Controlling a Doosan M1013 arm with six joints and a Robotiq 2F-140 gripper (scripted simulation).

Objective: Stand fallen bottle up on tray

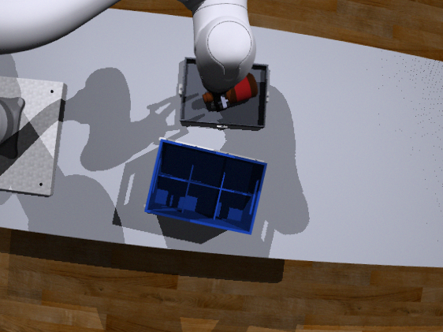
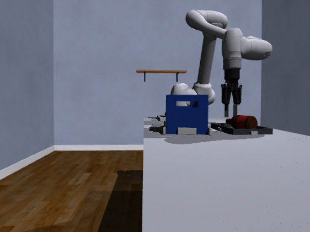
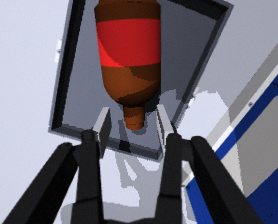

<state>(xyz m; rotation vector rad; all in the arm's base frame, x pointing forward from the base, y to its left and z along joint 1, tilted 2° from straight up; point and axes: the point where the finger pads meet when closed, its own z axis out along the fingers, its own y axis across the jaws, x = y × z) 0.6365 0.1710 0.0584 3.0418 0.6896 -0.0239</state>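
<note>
Now: hand 4 cm short of the bottle, 2 cm to the right of it and 5 cm above it. Also, from my hand: blue crate (1 cm ahead, 25 cm to the right, 1 cm below); dark tray (4 cm ahead, 2 cm to the left, 8 cm below).
</note>
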